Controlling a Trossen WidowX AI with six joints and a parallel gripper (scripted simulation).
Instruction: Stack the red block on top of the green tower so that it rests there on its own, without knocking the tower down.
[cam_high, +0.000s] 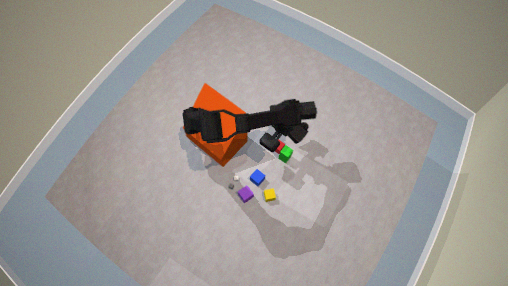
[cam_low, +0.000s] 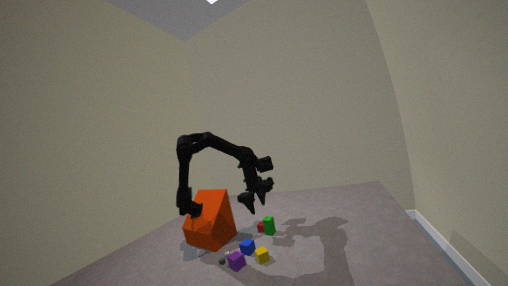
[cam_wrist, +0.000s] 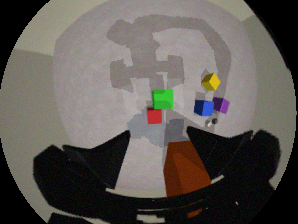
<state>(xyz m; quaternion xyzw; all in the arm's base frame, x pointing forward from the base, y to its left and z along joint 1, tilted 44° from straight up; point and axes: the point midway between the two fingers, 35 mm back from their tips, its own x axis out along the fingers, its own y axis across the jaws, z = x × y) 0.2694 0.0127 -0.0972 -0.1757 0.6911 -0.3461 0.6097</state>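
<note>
The red block lies 9 cm below my gripper tip. Round my gripper tip: yellow cube 6 cm ahead, 19 cm to the right, 9 cm below; then blue cube 1 cm behind, 15 cm to the right, 8 cm below; then purple cube 2 cm behind, 23 cm to the right, 8 cm below.
</note>
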